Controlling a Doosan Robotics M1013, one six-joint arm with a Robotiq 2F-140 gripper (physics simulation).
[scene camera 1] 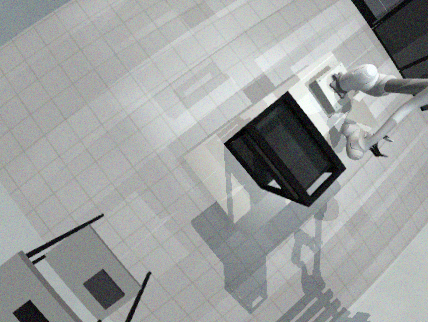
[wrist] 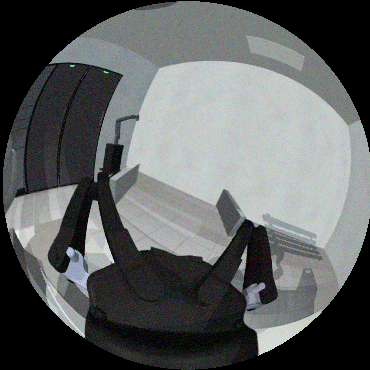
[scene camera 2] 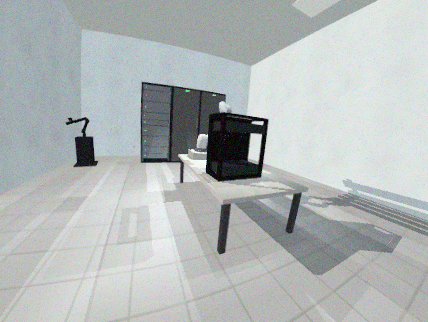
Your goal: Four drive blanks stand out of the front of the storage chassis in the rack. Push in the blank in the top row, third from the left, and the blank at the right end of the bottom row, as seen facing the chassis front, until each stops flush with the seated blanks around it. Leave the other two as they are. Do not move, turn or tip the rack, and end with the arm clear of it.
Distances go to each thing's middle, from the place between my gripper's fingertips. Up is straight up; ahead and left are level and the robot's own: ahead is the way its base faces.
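The black rack (scene camera 1: 281, 143) is ahead of my hand by 70 cm, and it is also 75 cm to the right of my hand.
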